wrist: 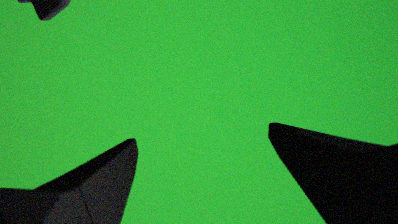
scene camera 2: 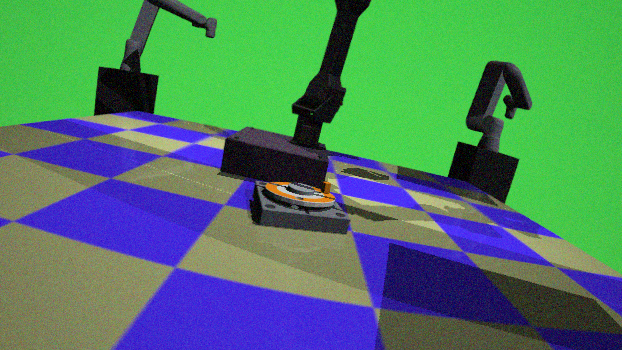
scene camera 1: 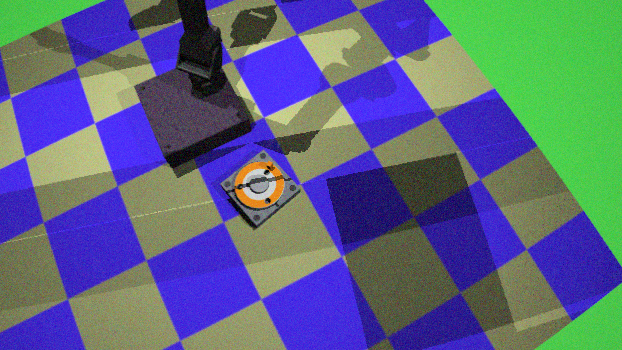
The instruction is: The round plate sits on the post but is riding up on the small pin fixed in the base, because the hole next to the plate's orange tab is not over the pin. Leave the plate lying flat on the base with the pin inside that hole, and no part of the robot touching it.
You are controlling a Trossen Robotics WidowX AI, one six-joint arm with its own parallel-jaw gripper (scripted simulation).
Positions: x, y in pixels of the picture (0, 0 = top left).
Scene:
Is my gripper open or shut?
Open.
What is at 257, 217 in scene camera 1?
A square grey base.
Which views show my gripper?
The wrist view only.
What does my gripper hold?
Nothing.

